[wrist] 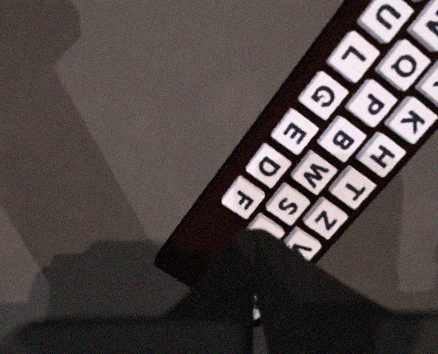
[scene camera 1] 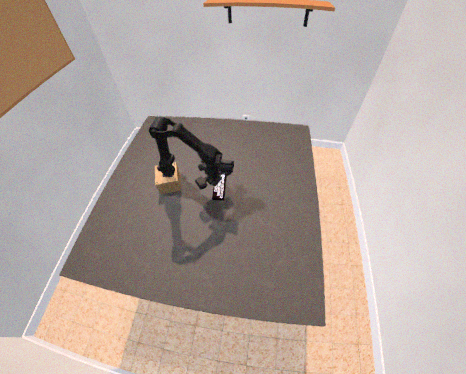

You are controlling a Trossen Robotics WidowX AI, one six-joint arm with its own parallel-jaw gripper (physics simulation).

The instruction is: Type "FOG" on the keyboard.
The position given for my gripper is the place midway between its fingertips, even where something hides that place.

Observation:
In view: my gripper [wrist: 250,241] and a keyboard [wrist: 348,118].

